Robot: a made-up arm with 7 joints. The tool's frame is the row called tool. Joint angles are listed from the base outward.
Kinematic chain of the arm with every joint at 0, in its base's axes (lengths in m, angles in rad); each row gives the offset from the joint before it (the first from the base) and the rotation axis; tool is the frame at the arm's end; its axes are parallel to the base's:
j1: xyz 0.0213 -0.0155 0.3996 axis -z
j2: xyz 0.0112 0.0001 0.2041 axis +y
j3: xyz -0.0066 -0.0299 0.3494 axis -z
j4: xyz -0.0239 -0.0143 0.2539 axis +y
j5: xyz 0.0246 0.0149 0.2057 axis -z
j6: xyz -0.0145 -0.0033 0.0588 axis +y
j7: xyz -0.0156 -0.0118 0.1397 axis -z
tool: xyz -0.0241 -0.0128 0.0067
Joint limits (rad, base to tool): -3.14..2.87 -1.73..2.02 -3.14..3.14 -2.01..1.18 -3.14..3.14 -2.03..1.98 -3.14..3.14
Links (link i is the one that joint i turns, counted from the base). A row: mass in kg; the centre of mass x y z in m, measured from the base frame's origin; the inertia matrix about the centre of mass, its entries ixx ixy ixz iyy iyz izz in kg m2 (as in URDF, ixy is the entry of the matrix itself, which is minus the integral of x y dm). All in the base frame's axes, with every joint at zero. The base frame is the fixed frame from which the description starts. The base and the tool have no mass.
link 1: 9.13; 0.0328 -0.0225 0.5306; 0.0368 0 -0.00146 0.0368 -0.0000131 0.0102
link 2: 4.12; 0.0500 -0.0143 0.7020; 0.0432 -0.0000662 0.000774 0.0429 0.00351 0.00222
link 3: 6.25; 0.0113 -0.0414 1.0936; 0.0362 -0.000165 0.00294 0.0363 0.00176 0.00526
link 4: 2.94; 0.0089 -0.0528 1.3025; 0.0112 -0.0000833 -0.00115 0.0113 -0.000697 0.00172
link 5: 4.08; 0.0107 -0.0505 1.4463; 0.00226 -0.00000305 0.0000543 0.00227 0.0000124 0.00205
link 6: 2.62; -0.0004 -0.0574 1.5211; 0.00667 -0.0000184 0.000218 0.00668 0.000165 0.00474
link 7: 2.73; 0.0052 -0.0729 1.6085; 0.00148 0 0 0.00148 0 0.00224
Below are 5 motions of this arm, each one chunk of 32 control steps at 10 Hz.
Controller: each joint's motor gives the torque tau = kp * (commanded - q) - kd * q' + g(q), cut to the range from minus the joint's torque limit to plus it. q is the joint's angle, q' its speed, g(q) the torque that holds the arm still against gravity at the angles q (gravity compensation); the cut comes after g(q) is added. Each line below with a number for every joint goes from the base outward.
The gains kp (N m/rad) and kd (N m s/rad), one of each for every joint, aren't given. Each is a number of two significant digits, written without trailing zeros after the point. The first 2 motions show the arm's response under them.
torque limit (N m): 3.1 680 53 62 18 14 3.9
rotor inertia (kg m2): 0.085 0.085 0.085 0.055 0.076 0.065 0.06
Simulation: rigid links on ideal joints. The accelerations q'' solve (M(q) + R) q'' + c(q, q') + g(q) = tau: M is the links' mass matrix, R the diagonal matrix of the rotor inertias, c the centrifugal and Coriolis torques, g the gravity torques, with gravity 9.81 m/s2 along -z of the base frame. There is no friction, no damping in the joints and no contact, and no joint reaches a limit. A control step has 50 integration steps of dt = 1/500 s. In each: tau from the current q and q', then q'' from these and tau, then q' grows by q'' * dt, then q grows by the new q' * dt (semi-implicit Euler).
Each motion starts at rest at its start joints. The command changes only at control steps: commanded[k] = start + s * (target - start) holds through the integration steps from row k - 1 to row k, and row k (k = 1, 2, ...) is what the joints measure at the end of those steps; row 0 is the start. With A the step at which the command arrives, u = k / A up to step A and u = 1 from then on. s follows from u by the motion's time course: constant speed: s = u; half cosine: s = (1 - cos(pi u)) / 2; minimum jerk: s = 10 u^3 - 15 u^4 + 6 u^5; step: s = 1 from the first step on.
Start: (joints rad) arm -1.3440 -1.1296 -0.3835 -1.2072 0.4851 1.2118 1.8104
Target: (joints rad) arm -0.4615 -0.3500 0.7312 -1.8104 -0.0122 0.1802 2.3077
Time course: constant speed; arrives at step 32
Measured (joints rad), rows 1 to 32:
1: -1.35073 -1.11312 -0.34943 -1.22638 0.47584 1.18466 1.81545
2: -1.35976 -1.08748 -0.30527 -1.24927 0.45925 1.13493 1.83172
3: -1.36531 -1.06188 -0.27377 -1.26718 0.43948 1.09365 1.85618
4: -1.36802 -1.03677 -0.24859 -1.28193 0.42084 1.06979 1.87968
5: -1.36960 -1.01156 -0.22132 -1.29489 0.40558 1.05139 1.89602
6: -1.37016 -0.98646 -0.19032 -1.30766 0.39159 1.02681 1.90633
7: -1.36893 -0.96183 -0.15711 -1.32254 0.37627 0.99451 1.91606
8: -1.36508 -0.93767 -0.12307 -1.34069 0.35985 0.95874 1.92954
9: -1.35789 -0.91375 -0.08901 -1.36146 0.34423 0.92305 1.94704
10: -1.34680 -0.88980 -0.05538 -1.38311 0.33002 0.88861 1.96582
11: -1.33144 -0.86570 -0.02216 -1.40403 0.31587 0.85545 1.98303
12: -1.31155 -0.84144 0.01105 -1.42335 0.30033 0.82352 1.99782
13: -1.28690 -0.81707 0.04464 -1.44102 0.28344 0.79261 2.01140
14: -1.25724 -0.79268 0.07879 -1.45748 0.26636 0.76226 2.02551
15: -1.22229 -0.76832 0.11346 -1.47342 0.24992 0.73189 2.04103
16: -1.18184 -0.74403 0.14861 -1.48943 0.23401 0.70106 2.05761
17: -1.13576 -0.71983 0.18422 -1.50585 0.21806 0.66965 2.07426
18: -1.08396 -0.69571 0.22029 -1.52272 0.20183 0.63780 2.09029
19: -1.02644 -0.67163 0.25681 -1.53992 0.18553 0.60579 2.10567
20: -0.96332 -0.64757 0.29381 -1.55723 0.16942 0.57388 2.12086
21: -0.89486 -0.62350 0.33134 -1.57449 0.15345 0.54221 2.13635
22: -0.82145 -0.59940 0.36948 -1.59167 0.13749 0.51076 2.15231
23: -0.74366 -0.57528 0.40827 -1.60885 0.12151 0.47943 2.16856
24: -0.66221 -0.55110 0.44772 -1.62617 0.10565 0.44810 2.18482
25: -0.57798 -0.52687 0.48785 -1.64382 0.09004 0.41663 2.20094
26: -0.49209 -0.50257 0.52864 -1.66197 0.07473 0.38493 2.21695
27: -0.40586 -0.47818 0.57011 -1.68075 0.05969 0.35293 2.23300
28: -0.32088 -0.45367 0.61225 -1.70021 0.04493 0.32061 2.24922
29: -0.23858 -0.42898 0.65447 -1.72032 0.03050 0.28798 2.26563
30: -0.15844 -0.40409 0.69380 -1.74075 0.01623 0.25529 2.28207
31: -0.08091 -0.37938 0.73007 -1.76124 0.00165 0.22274 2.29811
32: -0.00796 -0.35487 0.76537 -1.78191 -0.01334 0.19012 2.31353
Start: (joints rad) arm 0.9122 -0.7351 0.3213 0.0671 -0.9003 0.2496 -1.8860
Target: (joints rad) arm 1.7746 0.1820 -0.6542 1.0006 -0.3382 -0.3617 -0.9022
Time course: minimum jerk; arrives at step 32
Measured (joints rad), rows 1 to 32:
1: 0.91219 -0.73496 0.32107 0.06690 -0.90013 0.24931 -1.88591
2: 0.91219 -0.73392 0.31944 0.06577 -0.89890 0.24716 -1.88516
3: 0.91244 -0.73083 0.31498 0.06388 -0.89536 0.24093 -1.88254
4: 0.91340 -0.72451 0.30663 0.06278 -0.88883 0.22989 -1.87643
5: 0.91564 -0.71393 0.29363 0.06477 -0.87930 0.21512 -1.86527
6: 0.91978 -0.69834 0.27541 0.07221 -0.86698 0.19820 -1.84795
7: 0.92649 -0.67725 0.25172 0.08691 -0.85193 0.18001 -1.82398
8: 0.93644 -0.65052 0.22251 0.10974 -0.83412 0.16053 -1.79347
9: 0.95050 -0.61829 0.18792 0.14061 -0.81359 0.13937 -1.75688
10: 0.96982 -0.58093 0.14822 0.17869 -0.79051 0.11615 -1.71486
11: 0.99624 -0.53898 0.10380 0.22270 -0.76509 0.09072 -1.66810
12: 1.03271 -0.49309 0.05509 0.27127 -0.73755 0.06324 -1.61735
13: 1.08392 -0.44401 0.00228 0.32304 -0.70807 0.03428 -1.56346
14: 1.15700 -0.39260 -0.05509 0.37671 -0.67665 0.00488 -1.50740
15: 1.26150 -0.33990 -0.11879 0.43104 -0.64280 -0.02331 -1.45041
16: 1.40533 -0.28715 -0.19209 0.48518 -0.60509 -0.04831 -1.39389
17: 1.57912 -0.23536 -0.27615 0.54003 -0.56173 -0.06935 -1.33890
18: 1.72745 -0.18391 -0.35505 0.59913 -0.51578 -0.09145 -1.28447
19: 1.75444 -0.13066 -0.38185 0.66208 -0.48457 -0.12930 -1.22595
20: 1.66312 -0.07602 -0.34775 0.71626 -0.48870 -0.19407 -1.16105
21: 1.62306 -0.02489 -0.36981 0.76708 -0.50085 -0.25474 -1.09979
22: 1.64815 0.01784 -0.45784 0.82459 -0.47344 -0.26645 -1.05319
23: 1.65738 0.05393 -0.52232 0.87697 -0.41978 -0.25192 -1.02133
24: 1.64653 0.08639 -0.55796 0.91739 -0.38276 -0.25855 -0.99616
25: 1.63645 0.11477 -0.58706 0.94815 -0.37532 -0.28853 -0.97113
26: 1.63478 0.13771 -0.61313 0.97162 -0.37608 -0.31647 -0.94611
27: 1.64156 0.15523 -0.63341 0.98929 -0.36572 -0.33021 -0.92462
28: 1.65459 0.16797 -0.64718 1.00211 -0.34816 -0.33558 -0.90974
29: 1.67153 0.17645 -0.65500 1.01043 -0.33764 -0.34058 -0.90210
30: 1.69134 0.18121 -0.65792 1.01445 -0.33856 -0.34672 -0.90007
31: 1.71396 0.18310 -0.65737 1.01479 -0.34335 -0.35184 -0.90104
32: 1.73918 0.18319 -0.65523 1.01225 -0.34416 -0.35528 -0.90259
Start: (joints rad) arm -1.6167 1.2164 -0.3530 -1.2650 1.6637 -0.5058 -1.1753
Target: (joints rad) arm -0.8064 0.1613 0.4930 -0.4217 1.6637 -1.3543 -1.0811
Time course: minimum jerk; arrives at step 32
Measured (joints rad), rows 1 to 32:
1: -1.61671 1.21622 -0.35308 -1.26472 1.66371 -0.50601 -1.17529
2: -1.61669 1.21488 -0.35342 -1.26281 1.66388 -0.50734 -1.17523
3: -1.61627 1.21090 -0.35304 -1.25769 1.66476 -0.51059 -1.17511
4: -1.61465 1.20289 -0.34967 -1.24855 1.66667 -0.51650 -1.17491
5: -1.61099 1.18982 -0.34085 -1.23532 1.66916 -0.52643 -1.17444
6: -1.60465 1.17101 -0.32506 -1.21826 1.67133 -0.54190 -1.17338
7: -1.59531 1.14609 -0.30199 -1.19770 1.67259 -0.56356 -1.17148
8: -1.58291 1.11500 -0.27236 -1.17384 1.67289 -0.59096 -1.16862
9: -1.56742 1.07793 -0.23746 -1.14663 1.67251 -0.62312 -1.16487
10: -1.54870 1.03527 -0.19856 -1.11589 1.67175 -0.65913 -1.16043
11: -1.52632 0.98757 -0.15654 -1.08152 1.67082 -0.69838 -1.15554
12: -1.49958 0.93545 -0.11185 -1.04369 1.66978 -0.74056 -1.15036
13: -1.46755 0.87964 -0.06489 -1.00293 1.66857 -0.78541 -1.14491
14: -1.42918 0.82093 -0.01632 -0.95994 1.66700 -0.83250 -1.13918
15: -1.38329 0.76024 0.03275 -0.91543 1.66491 -0.88112 -1.13314
16: -1.32852 0.69850 0.08112 -0.86996 1.66236 -0.93028 -1.12688
17: -1.26325 0.63669 0.12775 -0.82396 1.65969 -0.97899 -1.12060
18: -1.18585 0.57577 0.17193 -0.77777 1.65740 -1.02651 -1.11454
19: -1.09530 0.51668 0.21326 -0.73169 1.65610 -1.07243 -1.10891
20: -0.99231 0.46033 0.25165 -0.68590 1.65658 -1.11653 -1.10394
21: -0.88089 0.40751 0.28737 -0.64063 1.65991 -1.15859 -1.09985
22: -0.77002 0.35889 0.32116 -0.59633 1.66712 -1.19826 -1.09689
23: -0.67422 0.31504 0.35413 -0.55397 1.67847 -1.23501 -1.09523
24: -0.61143 0.27654 0.38725 -0.51515 1.69228 -1.26806 -1.09475
25: -0.59685 0.24397 0.42055 -0.48193 1.70414 -1.29645 -1.09482
26: -0.63450 0.21770 0.45205 -0.45644 1.70773 -1.31923 -1.09423
27: -0.71208 0.19744 0.47755 -0.44041 1.69811 -1.33567 -1.09171
28: -0.80454 0.18212 0.49239 -0.43470 1.67557 -1.34538 -1.08668
29: -0.88501 0.17053 0.49435 -0.43834 1.64662 -1.34861 -1.07989
30: -0.93534 0.16213 0.48570 -0.44761 1.62059 -1.34692 -1.07322
31: -0.95094 0.15709 0.47353 -0.45691 1.60532 -1.34332 -1.06880
32: -0.93848 0.15541 0.46723 -0.46107 1.60501 -1.34128 -1.06797

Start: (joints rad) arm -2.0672 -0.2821 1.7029 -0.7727 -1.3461 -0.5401 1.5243
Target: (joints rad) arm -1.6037 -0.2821 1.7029 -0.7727 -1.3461 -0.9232 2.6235
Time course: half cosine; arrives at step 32
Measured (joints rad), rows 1 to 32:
1: -2.06706 -0.28210 1.70291 -0.77261 -1.34619 -0.54061 1.52530
2: -2.06645 -0.28210 1.70290 -0.77229 -1.34659 -0.54276 1.53011
3: -2.06501 -0.28210 1.70279 -0.77175 -1.34729 -0.54725 1.54168
4: -2.06246 -0.28212 1.70245 -0.77110 -1.34800 -0.55398 1.56087
5: -2.05849 -0.28217 1.70187 -0.77047 -1.34844 -0.56259 1.58644
6: -2.05276 -0.28226 1.70114 -0.76991 -1.34862 -0.57285 1.61639
7: -2.04489 -0.28235 1.70039 -0.76944 -1.34880 -0.58463 1.64948
8: -2.03456 -0.28242 1.69974 -0.76903 -1.34913 -0.59777 1.68560
9: -2.02154 -0.28248 1.69927 -0.76867 -1.34955 -0.61206 1.72529
10: -2.00569 -0.28252 1.69902 -0.76840 -1.34988 -0.62735 1.76887
11: -1.98697 -0.28253 1.69894 -0.76828 -1.34996 -0.64354 1.81605
12: -1.96546 -0.28254 1.69898 -0.76835 -1.34977 -0.66053 1.86601
13: -1.94133 -0.28254 1.69911 -0.76866 -1.34936 -0.67821 1.91783
14: -1.91488 -0.28253 1.69933 -0.76920 -1.34880 -0.69637 1.97084
15: -1.88655 -0.28251 1.69965 -0.76992 -1.34813 -0.71482 2.02464
16: -1.85684 -0.28248 1.70012 -0.77078 -1.34735 -0.73336 2.07895
17: -1.82633 -0.28243 1.70074 -0.77170 -1.34650 -0.75180 2.13341
18: -1.79560 -0.28236 1.70149 -0.77265 -1.34562 -0.77001 2.18747
19: -1.76522 -0.28228 1.70232 -0.77358 -1.34474 -0.78782 2.24047
20: -1.73577 -0.28219 1.70317 -0.77445 -1.34392 -0.80511 2.29181
21: -1.70778 -0.28209 1.70399 -0.77525 -1.34318 -0.82173 2.34093
22: -1.68175 -0.28201 1.70472 -0.77593 -1.34255 -0.83753 2.38743
23: -1.65809 -0.28193 1.70535 -0.77650 -1.34203 -0.85238 2.43091
24: -1.63712 -0.28187 1.70586 -0.77692 -1.34165 -0.86613 2.47098
25: -1.61907 -0.28182 1.70622 -0.77720 -1.34142 -0.87865 2.50723
26: -1.60408 -0.28178 1.70643 -0.77734 -1.34134 -0.88982 2.53929
27: -1.59219 -0.28177 1.70650 -0.77734 -1.34140 -0.89950 2.56681
28: -1.58335 -0.28176 1.70643 -0.77722 -1.34159 -0.90761 2.58954
29: -1.57745 -0.28178 1.70624 -0.77701 -1.34186 -0.91406 2.60728
30: -1.57434 -0.28180 1.70597 -0.77673 -1.34219 -0.91877 2.61988
31: -1.57382 -0.28183 1.70564 -0.77641 -1.34256 -0.92168 2.62725
32: -1.57566 -0.28186 1.70529 -0.77606 -1.34292 -0.92275 2.62930

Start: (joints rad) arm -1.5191 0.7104 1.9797 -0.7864 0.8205 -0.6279 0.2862
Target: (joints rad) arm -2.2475 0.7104 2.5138 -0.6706 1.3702 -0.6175 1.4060
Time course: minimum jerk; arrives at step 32
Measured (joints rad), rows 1 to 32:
1: -1.51912 0.71039 1.97977 -0.78638 0.82055 -0.62789 0.28632
2: -1.51931 0.71035 1.98033 -0.78621 0.82103 -0.62781 0.28737
3: -1.51996 0.71025 1.98213 -0.78566 0.82289 -0.62756 0.29108
4: -1.52145 0.71013 1.98603 -0.78449 0.82728 -0.62710 0.29955
5: -1.52412 0.71002 1.99284 -0.78261 0.83506 -0.62652 0.31436
6: -1.52829 0.70996 2.00312 -0.78005 0.84651 -0.62602 0.33613
7: -1.53417 0.70998 2.01709 -0.77690 0.86149 -0.62579 0.36470
8: -1.54195 0.71006 2.03466 -0.77328 0.87978 -0.62588 0.39964
9: -1.55184 0.71019 2.05551 -0.76918 0.90116 -0.62623 0.44061
10: -1.56403 0.71034 2.07927 -0.76458 0.92542 -0.62666 0.48735
11: -1.57874 0.71048 2.10553 -0.75940 0.95226 -0.62703 0.53952
12: -1.59615 0.71061 2.13390 -0.75365 0.98132 -0.62727 0.59656
13: -1.61642 0.71072 2.16399 -0.74740 1.01217 -0.62739 0.65758
14: -1.63966 0.71082 2.19537 -0.74076 1.04434 -0.62746 0.72157
15: -1.66592 0.71092 2.22760 -0.73390 1.07732 -0.62750 0.78745
16: -1.69519 0.71101 2.26015 -0.72696 1.11057 -0.62752 0.85420
17: -1.72741 0.71109 2.29247 -0.72006 1.14353 -0.62746 0.92083
18: -1.76248 0.71117 2.32400 -0.71332 1.17565 -0.62727 0.98632
19: -1.80023 0.71123 2.35421 -0.70680 1.20645 -0.62690 1.04963
20: -1.84049 0.71127 2.38262 -0.70059 1.23548 -0.62631 1.10975
21: -1.88301 0.71130 2.40881 -0.69477 1.26234 -0.62550 1.16574
22: -1.92752 0.71131 2.43243 -0.68945 1.28666 -0.62449 1.21683
23: -1.97368 0.71131 2.45319 -0.68472 1.30811 -0.62332 1.26236
24: -2.02113 0.71131 2.47085 -0.68068 1.32643 -0.62204 1.30185
25: -2.06944 0.71131 2.48529 -0.67742 1.34144 -0.62067 1.33497
26: -2.11816 0.71131 2.49645 -0.67496 1.35310 -0.61924 1.36154
27: -2.16681 0.71130 2.50439 -0.67331 1.36145 -0.61780 1.38164
28: -2.21490 0.71129 2.50928 -0.67245 1.36669 -0.61637 1.39554
29: -2.26192 0.71126 2.51144 -0.67231 1.36914 -0.61498 1.40384
30: -2.30738 0.71122 2.51132 -0.67277 1.36926 -0.61365 1.40741
31: -2.35084 0.71116 2.50954 -0.67369 1.36770 -0.61242 1.40744
32: -2.39191 0.71108 2.50687 -0.67491 1.36526 -0.61130 1.40548

